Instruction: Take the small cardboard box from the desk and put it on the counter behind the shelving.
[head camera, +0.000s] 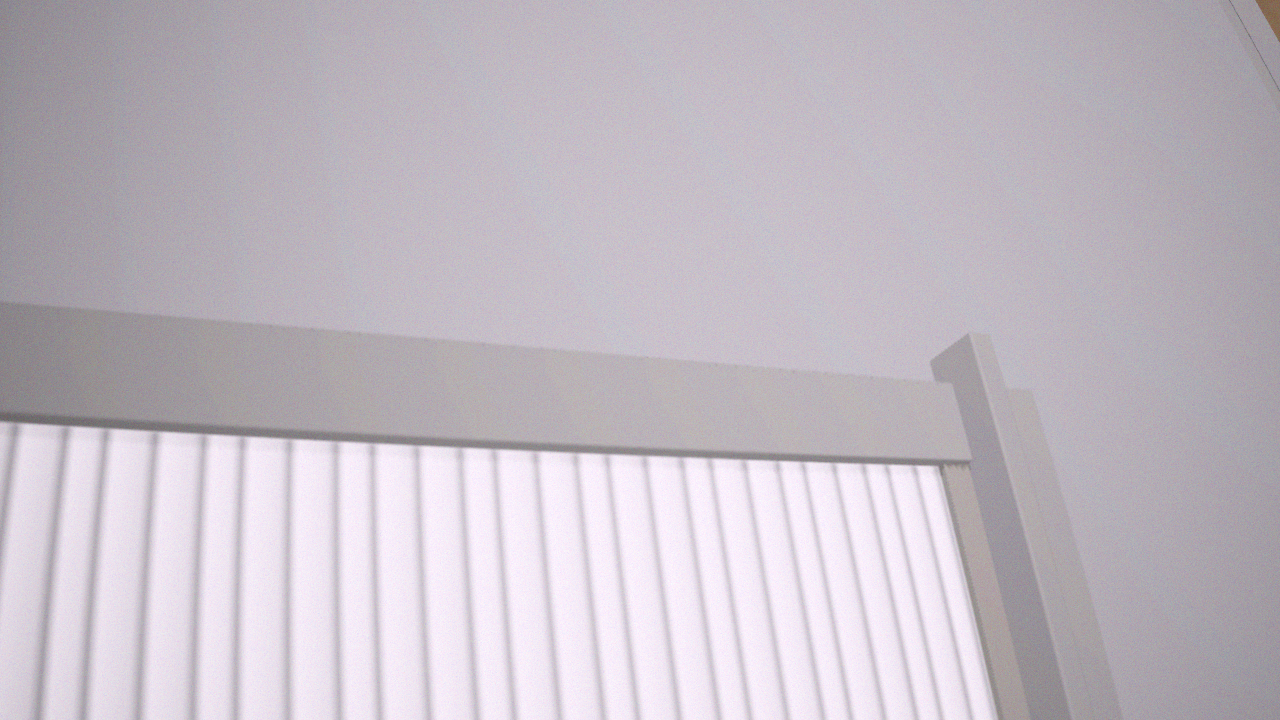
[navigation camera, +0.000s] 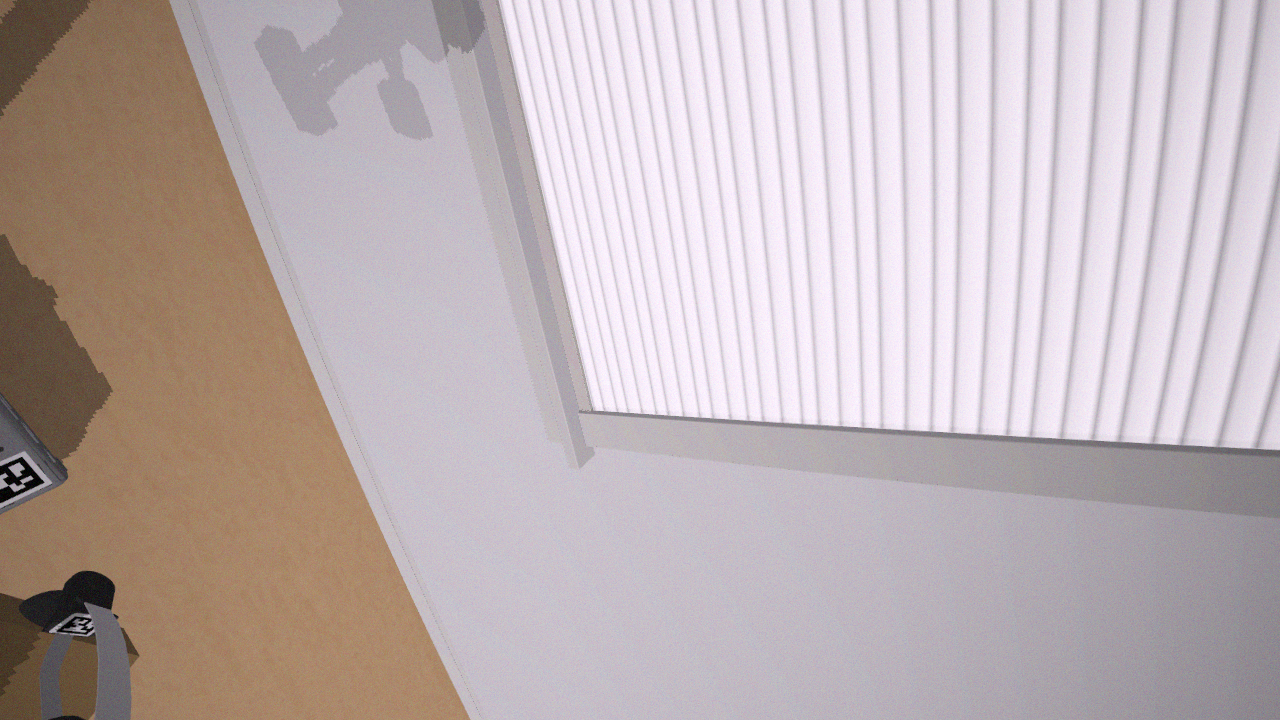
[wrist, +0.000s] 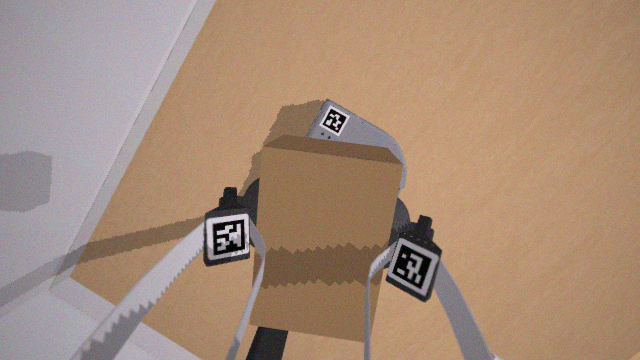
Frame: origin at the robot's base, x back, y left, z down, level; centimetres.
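Seen in the pictures: gripper, fingertip midpoint: (navigation camera: 4, 663).
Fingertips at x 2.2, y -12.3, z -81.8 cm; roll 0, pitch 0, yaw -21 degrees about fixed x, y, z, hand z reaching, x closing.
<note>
A point is followed by its place in that frame.
The small cardboard box (wrist: 327, 200) is upright between the two fingers of my gripper (wrist: 326, 208) @[x 2.2, y -12.3, z -81.8 cm] in the wrist view, with a dark fingertip pad against each side. The gripper is shut on it. The box hangs above the tan floor, in front of part of the robot's grey base. In the navigation view, part of the gripper shows at the lower left, with a brown piece of the box (navigation camera: 76, 676) @[x 0.2, y -13.5, z -86.4 cm] behind a finger. The desk, the counter and the shelving do not show in the views.
A white wall (head camera: 537, 179) @[x -47.3, y -45.1, z -111.1 cm] (navigation camera: 760, 573) @[x -46.7, y -51.4, z -107.8 cm] (wrist: 75, 75) with a grey-framed window with pleated white blinds (head camera: 447, 555) @[x -49.4, y -21.0, z -117.9 cm] (navigation camera: 895, 223) @[x -51.1, y -5.9, z -124.7 cm] stands close by. Tan floor (navigation camera: 241, 447) @[x -28.2, y -29.4, z 0.0 cm] (wrist: 500, 125) meets the wall's skirting. The robot's base (wrist: 367, 132) shows beyond the box. Shadows of the robot fall on wall and floor.
</note>
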